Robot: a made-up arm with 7 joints.
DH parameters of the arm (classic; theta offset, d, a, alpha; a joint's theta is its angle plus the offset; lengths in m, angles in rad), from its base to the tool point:
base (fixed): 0 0 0 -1.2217
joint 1: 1.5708 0 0 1.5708
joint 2: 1.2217 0 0 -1.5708
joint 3: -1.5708 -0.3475 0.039 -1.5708
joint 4: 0 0 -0.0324 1.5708
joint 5: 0 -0.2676 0 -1.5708
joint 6: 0 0 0 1.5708
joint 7: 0 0 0 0
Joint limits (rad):
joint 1: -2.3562..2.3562
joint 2: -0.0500..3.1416
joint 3: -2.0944..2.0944
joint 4: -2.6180..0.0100
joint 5: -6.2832..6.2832
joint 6: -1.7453..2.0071
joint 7: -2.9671..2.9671
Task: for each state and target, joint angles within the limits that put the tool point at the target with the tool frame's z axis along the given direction. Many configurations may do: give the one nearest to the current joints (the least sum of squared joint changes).
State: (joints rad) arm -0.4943 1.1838 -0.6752 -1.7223 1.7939 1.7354 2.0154
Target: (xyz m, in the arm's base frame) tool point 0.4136 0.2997 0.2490 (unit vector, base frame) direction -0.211 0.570 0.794
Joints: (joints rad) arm -1.3032 1.3313 -0.3977 -1.0570 1.9461 1.9472 2.0154
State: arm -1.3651 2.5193 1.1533 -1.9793 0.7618 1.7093 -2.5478
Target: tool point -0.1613 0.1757 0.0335 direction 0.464 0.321 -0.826
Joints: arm -1.7688 1.6784 1.5526 -2.6160 1.3604 1.3518 -2.5478
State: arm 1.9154 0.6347 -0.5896 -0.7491 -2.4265 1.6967 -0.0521
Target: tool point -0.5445 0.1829 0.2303 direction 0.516 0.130 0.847
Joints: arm 1.9452 0.8786 -0.8829 -0.3038 -2.7225 1.3229 -0.0521
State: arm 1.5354 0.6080 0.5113 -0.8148 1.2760 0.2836 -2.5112
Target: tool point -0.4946 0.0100 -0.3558 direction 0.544 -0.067 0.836
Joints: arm 1.2132 0.0316 0.4814 -0.5929 1.4449 0.2351 -2.5112
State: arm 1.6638 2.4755 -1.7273 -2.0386 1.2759 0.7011 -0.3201
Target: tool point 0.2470 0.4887 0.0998 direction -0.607 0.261 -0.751
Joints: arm 2.0794 2.8878 -1.7806 -1.1479 1.5123 1.3947 -0.3201
